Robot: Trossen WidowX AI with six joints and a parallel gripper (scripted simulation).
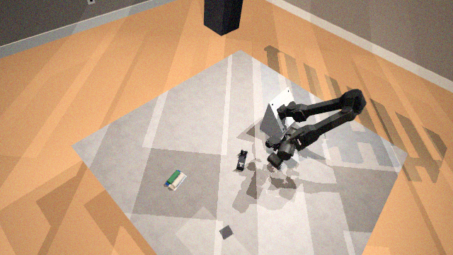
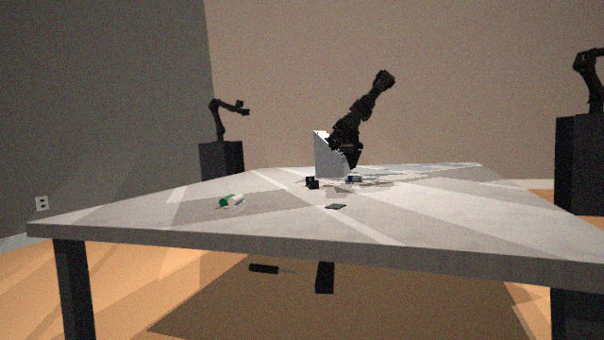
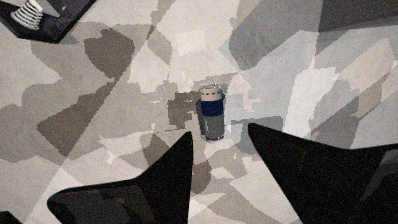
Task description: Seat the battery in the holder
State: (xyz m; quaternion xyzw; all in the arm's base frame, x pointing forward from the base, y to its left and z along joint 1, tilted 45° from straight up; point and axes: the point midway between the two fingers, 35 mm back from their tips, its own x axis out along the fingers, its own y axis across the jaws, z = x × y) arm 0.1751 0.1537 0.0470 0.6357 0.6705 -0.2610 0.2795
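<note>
The battery lies 40 mm below my gripper tip.
</note>
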